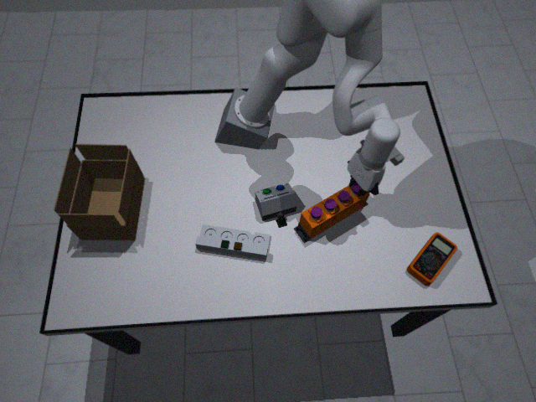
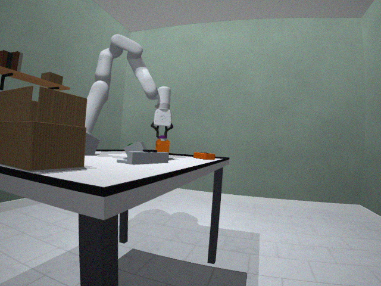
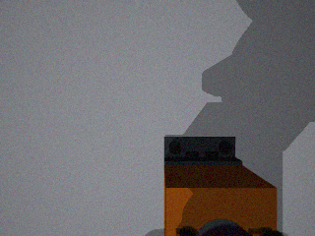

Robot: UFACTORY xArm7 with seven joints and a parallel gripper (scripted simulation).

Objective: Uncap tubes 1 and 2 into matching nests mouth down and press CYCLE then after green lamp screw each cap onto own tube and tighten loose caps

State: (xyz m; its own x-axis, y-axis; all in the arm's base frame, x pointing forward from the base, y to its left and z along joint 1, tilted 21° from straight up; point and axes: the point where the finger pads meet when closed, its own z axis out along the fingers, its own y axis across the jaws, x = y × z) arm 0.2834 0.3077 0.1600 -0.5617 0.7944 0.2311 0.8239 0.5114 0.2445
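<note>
Right now my hand is 1 cm above the tube 1. The rest, counted from my hand: blue key 2 cm behind, 24 cm to the right, 6 cm below; then purple cap 3 cm ahead, 4 cm to the right, 2 cm below; then grey key housing 1 cm ahead, 26 cm to the right, 8 cm below.
</note>
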